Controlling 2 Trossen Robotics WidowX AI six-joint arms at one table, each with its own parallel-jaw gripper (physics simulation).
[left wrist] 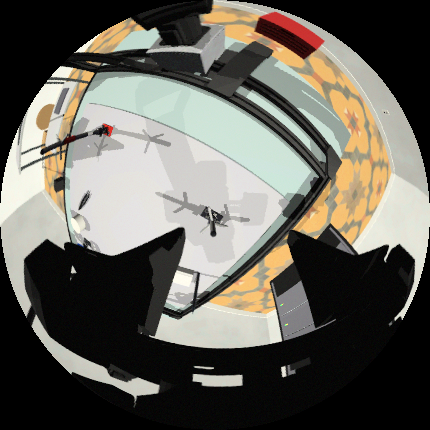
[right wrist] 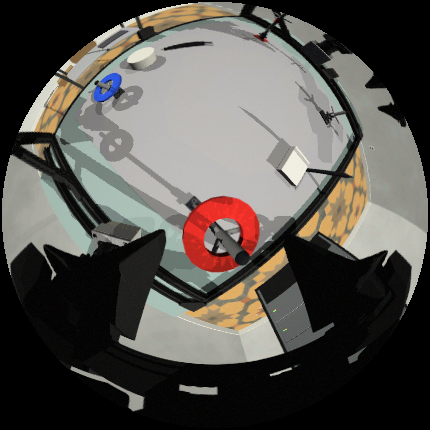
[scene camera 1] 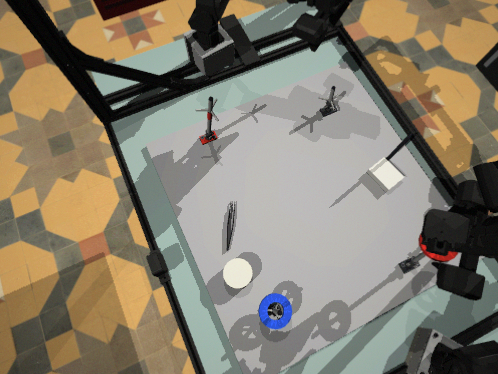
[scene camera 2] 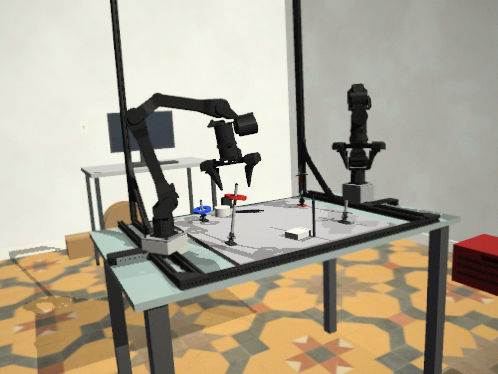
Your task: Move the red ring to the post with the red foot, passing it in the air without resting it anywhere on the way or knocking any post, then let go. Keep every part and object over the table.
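Pixels of known places: left gripper, fingertip midpoint: (left wrist: 239, 234) (scene camera 1: 322, 38) (scene camera 2: 358, 169); right gripper, fingertip midpoint: (right wrist: 228, 238) (scene camera 2: 235, 188); left arm's base at its link origin: (left wrist: 184, 34) (scene camera 1: 208, 37) (scene camera 2: 357, 183); right arm's base at its link origin: (scene camera 1: 448, 366) (scene camera 2: 164, 234).
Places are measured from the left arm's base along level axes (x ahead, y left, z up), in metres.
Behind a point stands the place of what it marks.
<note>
The red ring (scene camera 1: 429, 250) (scene camera 2: 242, 198) @[x 0.733, y 0.106, z 0.063 m] (right wrist: 195, 240) @[x 0.748, y 0.052, z 0.072 m] hangs high around a tall dark-footed post (scene camera 2: 232, 222) @[x 0.751, y 0.071, z -0.015 m] (right wrist: 232, 247) @[x 0.729, y 0.068, z 0.094 m]; in scene camera 1 the right arm partly hides it. My right gripper (scene camera 2: 235, 187) @[x 0.727, y 0.064, z 0.089 m] (right wrist: 228, 238) @[x 0.727, y 0.064, z 0.089 m] is open and empty above the ring, fingers pointing down, with the post's top showing between its tips in both views. The post with the red foot (scene camera 1: 210, 117) @[x 0.231, y -0.136, z 0.035 m] (scene camera 2: 301, 204) @[x 0.221, y -0.140, z -0.078 m] (left wrist: 107, 130) @[x 0.215, y -0.133, z -0.078 m] (right wrist: 261, 37) @[x 0.220, y -0.139, z -0.075 m] stands upright with no ring on it. My left gripper (scene camera 2: 357, 167) @[x 0.238, y 0.173, z 0.100 m] (left wrist: 239, 234) @[x 0.238, y 0.173, z 0.100 m] is open and empty, near its own base at the right in scene camera 2.
A blue ring (scene camera 1: 263, 311) @[x 0.646, y -0.276, z -0.031 m] (scene camera 2: 196, 210) @[x 0.682, y -0.263, z -0.038 m] sits on a short post. A bare dark-footed post (scene camera 1: 330, 105) @[x 0.329, y 0.170, z -0.053 m] (left wrist: 212, 225) @[x 0.312, y 0.175, z -0.021 m], a white block (scene camera 1: 386, 174) @[x 0.561, y 0.166, z -0.065 m] (scene camera 2: 298, 233) @[x 0.583, y 0.193, z -0.065 m], a thin upright rod (scene camera 2: 313, 217) @[x 0.532, y 0.212, z -0.019 m], a white cylinder (scene camera 1: 238, 273) @[x 0.552, y -0.276, z -0.050 m] and a dark slender object (scene camera 1: 230, 225) @[x 0.449, y -0.224, z -0.074 m] also stand or lie there.
</note>
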